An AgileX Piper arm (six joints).
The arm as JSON. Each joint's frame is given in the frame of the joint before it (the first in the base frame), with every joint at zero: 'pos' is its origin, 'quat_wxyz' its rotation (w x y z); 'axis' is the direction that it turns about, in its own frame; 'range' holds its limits. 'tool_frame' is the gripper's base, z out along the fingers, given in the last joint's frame.
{
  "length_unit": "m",
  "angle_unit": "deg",
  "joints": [
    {
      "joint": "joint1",
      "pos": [
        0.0,
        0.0,
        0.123
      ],
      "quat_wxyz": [
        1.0,
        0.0,
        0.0,
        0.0
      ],
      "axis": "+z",
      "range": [
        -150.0,
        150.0
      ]
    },
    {
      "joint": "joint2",
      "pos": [
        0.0,
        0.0,
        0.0
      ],
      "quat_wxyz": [
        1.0,
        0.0,
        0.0,
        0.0
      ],
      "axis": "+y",
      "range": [
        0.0,
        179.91
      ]
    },
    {
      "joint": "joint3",
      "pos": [
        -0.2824,
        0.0,
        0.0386
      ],
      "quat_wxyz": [
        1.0,
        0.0,
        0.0,
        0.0
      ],
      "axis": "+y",
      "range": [
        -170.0,
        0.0
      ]
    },
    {
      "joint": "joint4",
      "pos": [
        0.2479,
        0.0,
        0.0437
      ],
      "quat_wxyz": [
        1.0,
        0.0,
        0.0,
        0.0
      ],
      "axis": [
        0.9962,
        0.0,
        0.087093
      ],
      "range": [
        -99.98,
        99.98
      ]
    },
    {
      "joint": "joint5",
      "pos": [
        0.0,
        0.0,
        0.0
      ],
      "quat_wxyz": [
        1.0,
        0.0,
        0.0,
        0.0
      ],
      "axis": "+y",
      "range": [
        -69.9,
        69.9
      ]
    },
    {
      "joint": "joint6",
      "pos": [
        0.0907,
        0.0,
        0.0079
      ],
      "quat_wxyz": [
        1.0,
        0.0,
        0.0,
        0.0
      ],
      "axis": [
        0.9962,
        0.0,
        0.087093
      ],
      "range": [
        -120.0,
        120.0
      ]
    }
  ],
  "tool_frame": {
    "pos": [
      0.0,
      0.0,
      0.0
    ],
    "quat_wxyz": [
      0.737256,
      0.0,
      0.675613,
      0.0
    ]
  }
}
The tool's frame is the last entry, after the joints.
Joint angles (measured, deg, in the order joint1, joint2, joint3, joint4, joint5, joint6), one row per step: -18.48 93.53 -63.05 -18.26 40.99 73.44; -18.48 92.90 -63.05 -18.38 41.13 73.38; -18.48 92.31 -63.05 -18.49 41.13 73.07; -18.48 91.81 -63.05 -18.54 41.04 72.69; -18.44 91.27 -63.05 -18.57 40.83 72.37; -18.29 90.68 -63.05 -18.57 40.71 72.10; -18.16 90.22 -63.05 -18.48 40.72 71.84; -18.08 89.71 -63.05 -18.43 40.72 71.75; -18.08 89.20 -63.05 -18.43 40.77 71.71; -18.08 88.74 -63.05 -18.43 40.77 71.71; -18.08 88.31 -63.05 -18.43 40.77 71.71; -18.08 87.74 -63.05 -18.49 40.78 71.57
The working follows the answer.
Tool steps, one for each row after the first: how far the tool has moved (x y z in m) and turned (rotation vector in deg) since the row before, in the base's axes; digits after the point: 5 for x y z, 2 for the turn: -0.00140 0.00029 0.00357 -0.30 -0.41 0.06; -0.00115 0.00027 0.00340 -0.39 -0.42 0.32; -0.00086 0.00027 0.00292 -0.35 -0.42 0.38; -0.00071 0.00053 0.00321 -0.35 -0.59 0.39; -0.00074 0.00119 0.00342 -0.31 -0.58 0.42; -0.00071 0.00109 0.00256 -0.16 -0.36 0.32; -0.00094 0.00083 0.00285 -0.15 -0.47 0.14; -0.00121 0.00037 0.00282 -0.16 -0.42 0.02; -0.00104 0.00034 0.00257 -0.14 -0.44 0.00; -0.00099 0.00032 0.00239 -0.13 -0.41 0.00; -0.00137 0.00038 0.00317 -0.29 -0.47 0.14
Tool pose at each row, in the base's axes (x y z in m, rotation vector in deg; rounded; the steps above come from the unrounded poses): 0.30642 -0.12214 0.23363 98.65 116.38 -3.01; 0.30502 -0.12186 0.23720 98.28 116.04 -2.93; 0.30386 -0.12159 0.24060 97.59 115.86 -2.85; 0.30300 -0.12131 0.24352 96.86 115.75 -2.71; 0.30229 -0.12078 0.24673 96.07 115.53 -2.42; 0.30156 -0.11960 0.25015 95.29 115.34 -2.09; 0.30085 -0.11850 0.25271 94.76 115.28 -1.84; 0.29991 -0.11767 0.25556 94.38 115.00 -1.55; 0.29871 -0.11730 0.25838 94.14 114.64 -1.35; 0.29767 -0.11696 0.26095 93.92 114.27 -1.14; 0.29667 -0.11663 0.26334 93.71 113.92 -0.93; 0.29531 -0.11625 0.26651 93.26 113.60 -0.78

